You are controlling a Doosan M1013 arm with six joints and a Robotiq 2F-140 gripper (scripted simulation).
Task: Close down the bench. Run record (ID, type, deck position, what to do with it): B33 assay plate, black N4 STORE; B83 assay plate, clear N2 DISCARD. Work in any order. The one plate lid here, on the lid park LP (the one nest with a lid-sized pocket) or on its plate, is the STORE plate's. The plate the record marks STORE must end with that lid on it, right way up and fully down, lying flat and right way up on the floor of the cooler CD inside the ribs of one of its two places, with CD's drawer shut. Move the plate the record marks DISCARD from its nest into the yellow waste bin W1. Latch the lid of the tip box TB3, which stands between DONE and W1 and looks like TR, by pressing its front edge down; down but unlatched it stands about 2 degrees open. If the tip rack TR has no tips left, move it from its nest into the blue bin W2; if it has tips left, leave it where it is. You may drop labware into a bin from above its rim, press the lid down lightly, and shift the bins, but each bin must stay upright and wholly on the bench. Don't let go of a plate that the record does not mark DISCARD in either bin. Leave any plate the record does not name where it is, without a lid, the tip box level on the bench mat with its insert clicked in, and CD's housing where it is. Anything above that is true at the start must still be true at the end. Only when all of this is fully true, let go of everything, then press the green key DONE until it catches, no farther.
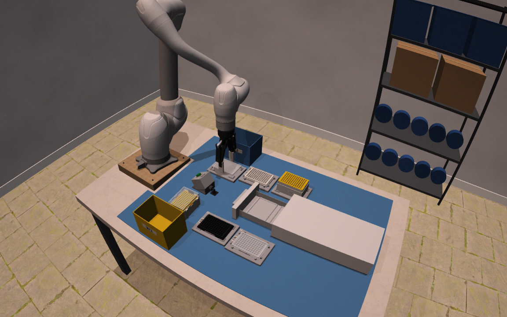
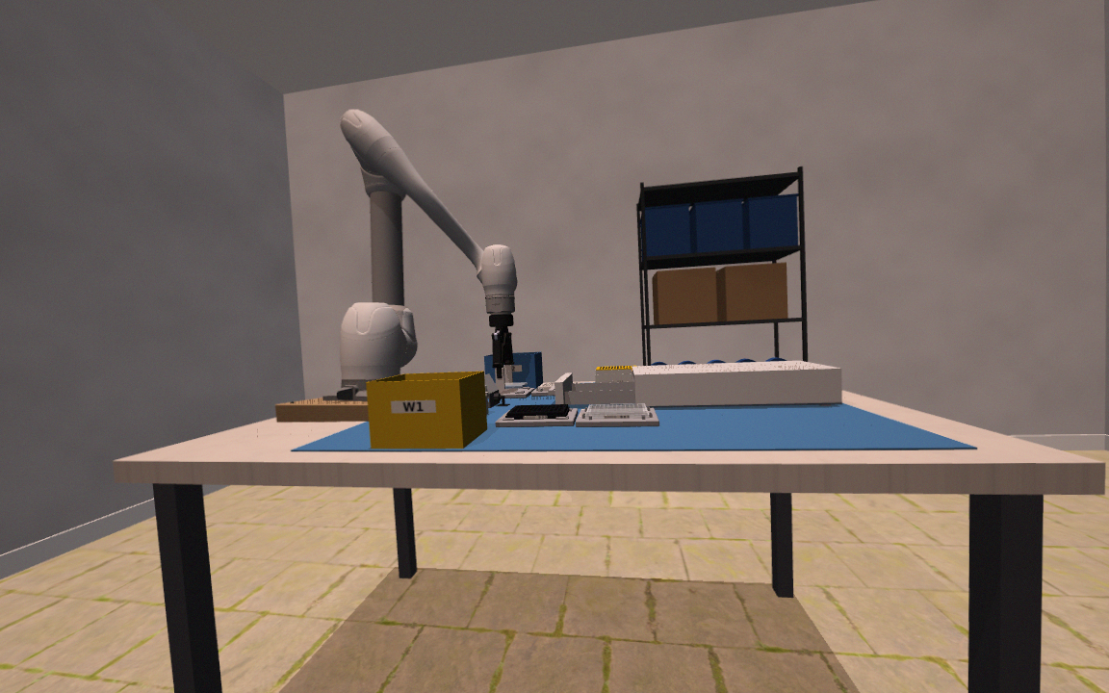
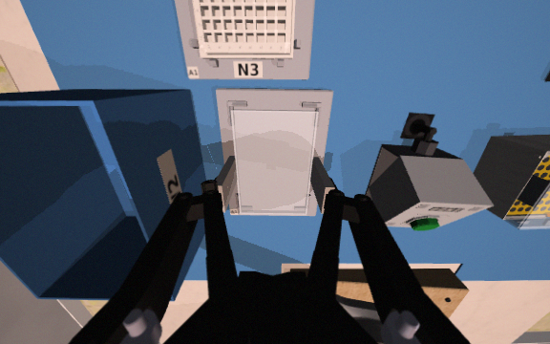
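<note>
My hand is 50 mm above the lid park LP. From my hand the other things lie so: white plate: 170 mm ahead, 50 mm to the left, 30 mm below; then clear plate lid: 20 mm below; then blue bin W2: 150 mm to the left, 30 mm behind, 10 mm below.
</note>
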